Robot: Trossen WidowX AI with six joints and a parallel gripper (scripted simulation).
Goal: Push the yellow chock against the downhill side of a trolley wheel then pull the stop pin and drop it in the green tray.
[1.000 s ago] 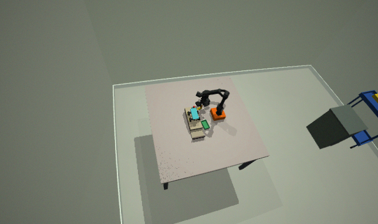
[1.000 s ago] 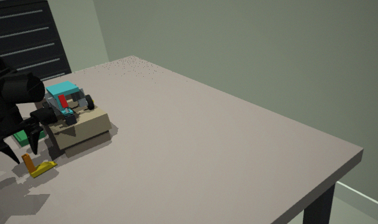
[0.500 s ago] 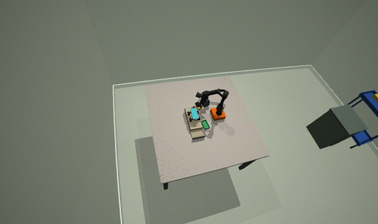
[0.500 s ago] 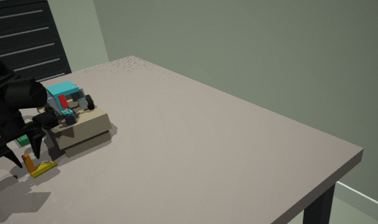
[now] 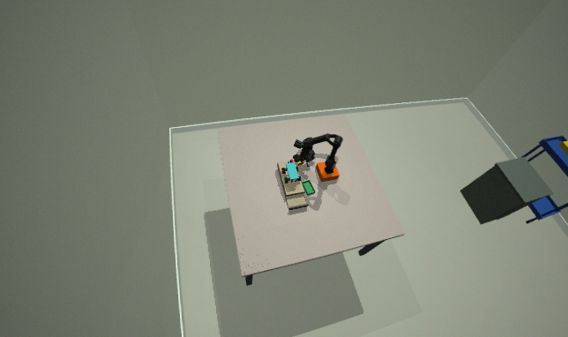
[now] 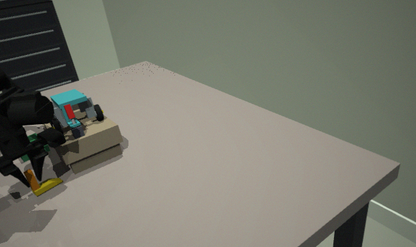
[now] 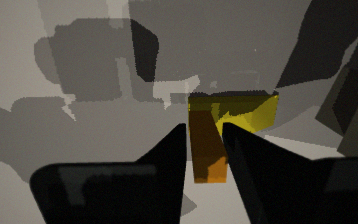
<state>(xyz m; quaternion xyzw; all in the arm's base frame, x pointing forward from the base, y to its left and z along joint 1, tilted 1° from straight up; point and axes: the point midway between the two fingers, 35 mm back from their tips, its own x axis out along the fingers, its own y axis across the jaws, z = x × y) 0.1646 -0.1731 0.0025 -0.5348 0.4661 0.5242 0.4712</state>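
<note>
The red-headed stop pin lies 140 mm ahead of my gripper tip, 40 mm to the left of it and 100 mm above it. Round my gripper tip: yellow chock (20 mm ahead, 10 mm below); then teal trolley (170 mm ahead, 130 mm to the left, 80 mm above).
</note>
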